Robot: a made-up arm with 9 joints. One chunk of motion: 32 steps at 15 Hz.
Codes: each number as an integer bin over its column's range. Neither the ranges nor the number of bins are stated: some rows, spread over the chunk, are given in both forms.
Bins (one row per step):
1: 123 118 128 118 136 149 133 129 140
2: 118 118 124 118 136 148 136 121 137
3: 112 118 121 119 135 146 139 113 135
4: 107 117 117 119 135 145 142 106 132
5: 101 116 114 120 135 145 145 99 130
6: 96 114 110 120 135 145 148 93 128
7: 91 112 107 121 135 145 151 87 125
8: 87 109 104 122 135 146 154 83 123
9: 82 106 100 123 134 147 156 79 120
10: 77 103 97 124 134 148 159 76 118
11: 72 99 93 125 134 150 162 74 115
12: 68 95 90 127 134 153 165 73 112
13: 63 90 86 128 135 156 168 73 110
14: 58 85 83 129 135 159 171 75 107
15: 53 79 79 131 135 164 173 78 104
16: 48 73 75 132 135 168 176 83 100
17: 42 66 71 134 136 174 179 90 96
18: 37 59 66 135 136 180 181 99 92
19: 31 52 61 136 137 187 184 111 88
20: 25 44 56 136 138 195 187 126 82
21: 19 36 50 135 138 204 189 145 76
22: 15 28 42 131 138 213 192 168 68
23: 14 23 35 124 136 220 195 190 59
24: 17 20 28 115 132 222 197 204 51
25: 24 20 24 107 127 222 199 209 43
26: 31 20 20 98 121 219 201 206 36
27: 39 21 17 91 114 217 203 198 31
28: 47 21 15 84 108 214 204 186 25
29: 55 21 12 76 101 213 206 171 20
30: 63 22 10 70 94 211 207 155 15
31: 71 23 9 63 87 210 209 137 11
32: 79 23 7 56 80 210 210 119 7
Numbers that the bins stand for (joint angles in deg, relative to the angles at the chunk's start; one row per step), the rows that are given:
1: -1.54 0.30 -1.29 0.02 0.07 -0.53 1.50 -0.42 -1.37
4: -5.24 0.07 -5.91 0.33 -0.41 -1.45 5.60 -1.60 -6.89
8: -9.87 -1.78 -11.36 1.27 -0.41 -1.22 11.05 -2.77 -13.11
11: -13.34 -4.09 -15.98 2.22 -0.89 -0.29 14.69 -3.23 -18.63
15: -17.74 -8.72 -21.85 4.10 -0.41 2.95 19.70 -3.02 -26.22
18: -21.44 -13.35 -27.31 5.35 0.07 6.65 23.34 -1.95 -34.50
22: -26.53 -20.52 -37.38 4.10 1.02 14.28 28.34 1.56 -51.07
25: -24.45 -22.37 -44.93 -3.43 -4.24 16.36 31.53 3.65 -68.32
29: -17.27 -22.14 -49.96 -13.16 -16.68 14.28 34.71 1.72 -84.20
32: -11.72 -21.68 -52.06 -19.43 -26.73 13.59 36.53 -0.93 -93.17
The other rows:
2: -2.70 0.30 -2.97 0.02 0.07 -0.76 2.87 -0.83 -3.44
3: -4.09 0.30 -4.23 0.33 -0.41 -1.22 4.23 -1.24 -4.82
5: -6.63 -0.16 -7.16 0.65 -0.41 -1.45 6.96 -1.95 -8.27
6: -7.79 -0.62 -8.84 0.65 -0.41 -1.45 8.33 -2.26 -9.65
7: -8.95 -1.09 -10.10 0.96 -0.41 -1.45 9.69 -2.56 -11.73
9: -11.03 -2.47 -13.04 1.59 -0.89 -0.99 11.96 -2.97 -15.18
10: -12.18 -3.17 -14.30 1.90 -0.89 -0.76 13.33 -3.13 -16.56
12: -14.27 -5.02 -17.24 2.84 -0.89 0.40 16.06 -3.28 -20.70
13: -15.42 -6.18 -18.91 3.16 -0.41 1.09 17.42 -3.28 -22.08
14: -16.58 -7.33 -20.17 3.47 -0.41 1.79 18.79 -3.18 -24.15
16: -18.89 -10.11 -23.53 4.41 -0.41 3.87 21.06 -2.77 -28.98
17: -20.28 -11.73 -25.21 5.04 0.07 5.26 22.43 -2.41 -31.74
19: -22.83 -14.97 -29.40 5.67 0.55 8.27 24.70 -1.34 -37.26
20: -24.22 -16.82 -31.50 5.67 1.02 10.12 26.07 -0.58 -41.40
21: -25.60 -18.67 -34.02 5.35 1.02 12.20 26.98 0.39 -45.55
23: -26.76 -21.68 -40.31 1.90 0.07 15.90 29.71 2.69 -57.28
24: -26.07 -22.37 -43.25 -0.92 -1.85 16.36 30.62 3.40 -62.80
26: -22.83 -22.37 -46.61 -6.25 -7.11 15.67 32.44 3.50 -73.15
27: -20.98 -22.14 -47.87 -8.45 -10.46 15.21 33.35 3.09 -76.60
28: -19.13 -22.14 -48.71 -10.65 -13.33 14.51 33.80 2.48 -80.75
30: -15.42 -21.91 -50.80 -15.04 -20.03 13.82 35.16 0.90 -87.65
31: -13.57 -21.68 -51.22 -17.24 -23.38 13.59 36.07 -0.02 -90.41

